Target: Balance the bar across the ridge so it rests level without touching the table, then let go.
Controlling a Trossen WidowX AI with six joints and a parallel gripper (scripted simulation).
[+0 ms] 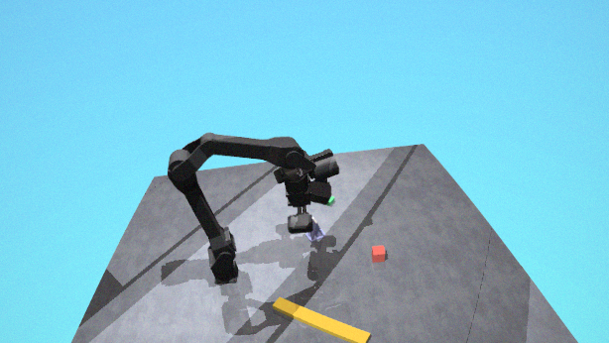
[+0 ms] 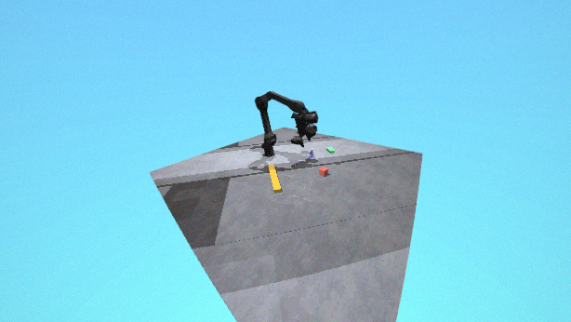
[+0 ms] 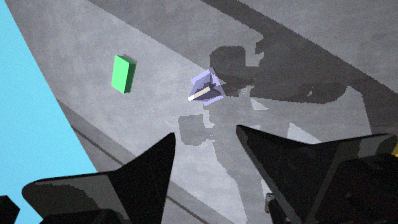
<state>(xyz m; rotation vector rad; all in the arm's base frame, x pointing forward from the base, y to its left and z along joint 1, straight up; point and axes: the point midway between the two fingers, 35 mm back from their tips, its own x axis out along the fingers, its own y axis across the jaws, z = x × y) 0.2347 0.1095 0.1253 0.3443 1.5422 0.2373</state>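
Now: the yellow bar 1 cm ahead of my gripper tip, 32 cm to the right of it and 8 cm below it. From my gripper tip the other things lie so: purple ridge 4 cm ahead, 1 cm to the left, 6 cm below; then green block 8 cm ahead, 19 cm to the left, 8 cm below; then red cube 20 cm ahead, 12 cm to the right, 8 cm below.
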